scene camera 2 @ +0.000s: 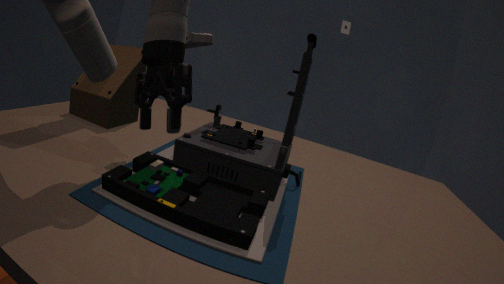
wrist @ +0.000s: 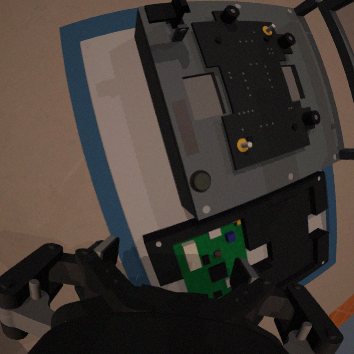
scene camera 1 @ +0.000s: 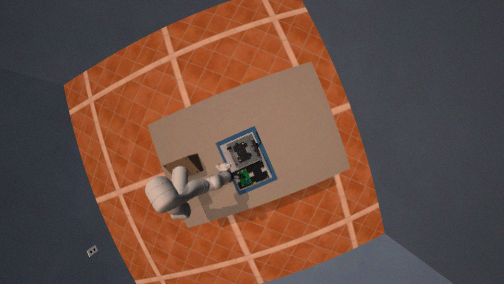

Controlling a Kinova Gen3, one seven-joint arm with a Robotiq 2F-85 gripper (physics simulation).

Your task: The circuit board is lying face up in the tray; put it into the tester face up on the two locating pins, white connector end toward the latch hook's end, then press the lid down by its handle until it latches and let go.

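Places are measured from the arm's base along level axes (x down, y ahead, z right), in metres.
Where they show: gripper, fingertip midpoint: (scene camera 2: 157, 131) (wrist: 175, 260) (scene camera 1: 234, 173); arm's base, origin of the base link: (scene camera 2: 103, 70) (scene camera 1: 181, 170).
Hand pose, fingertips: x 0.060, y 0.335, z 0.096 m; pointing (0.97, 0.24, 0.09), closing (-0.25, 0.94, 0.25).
Observation:
Things, the pixels of their top centre, and the offset from my fingertips. "spot": a spot on its surface instead. Level surfaces: height alone.
- green circuit board, middle of its top: (wrist: 220, 277) (scene camera 2: 157, 174) (scene camera 1: 244, 177) dx +0.043, dy +0.053, dz +0.052 m
- black tray, surface spot: (scene camera 2: 230, 231) spot: dx +0.045, dy +0.198, dz +0.091 m
- white connector, middle of its top: (wrist: 192, 257) (scene camera 2: 156, 163) dx +0.043, dy +0.024, dz +0.021 m
- latch hook, surface spot: (wrist: 180, 15) (scene camera 2: 216, 111) spot: dx -0.023, dy +0.012, dz -0.165 m
- tan table, its level: dx +0.070 m
The green circuit board (scene camera 1: 245, 178) (scene camera 2: 171, 179) (wrist: 199, 280) lies face up in the black tray (scene camera 2: 230, 231) (wrist: 287, 235); a white connector (wrist: 191, 255) shows on it. The grey tester (scene camera 1: 240, 159) (scene camera 2: 200, 163) (wrist: 175, 85) stands beside the tray, with two locating pins (wrist: 243, 145) (wrist: 269, 30) on its black bed. Its lid (scene camera 2: 297, 100) (wrist: 338, 37) stands raised. The latch hook (scene camera 2: 217, 117) (wrist: 180, 15) is at the tester's opposite side. My gripper (scene camera 2: 159, 121) (wrist: 175, 260) is open and empty above the board's side of the tray; its fingers partly hide the board in the wrist view.
Tester and tray stand on a white sheet (scene camera 2: 270, 227) (wrist: 112, 135) with a blue border (scene camera 2: 295, 225) (wrist: 82, 110), on the tan table (scene camera 1: 300, 120) (scene camera 2: 375, 215). A brown wedge-shaped block (scene camera 1: 181, 164) (scene camera 2: 105, 102) stands near the arm. The raised lid rises well above the tester.

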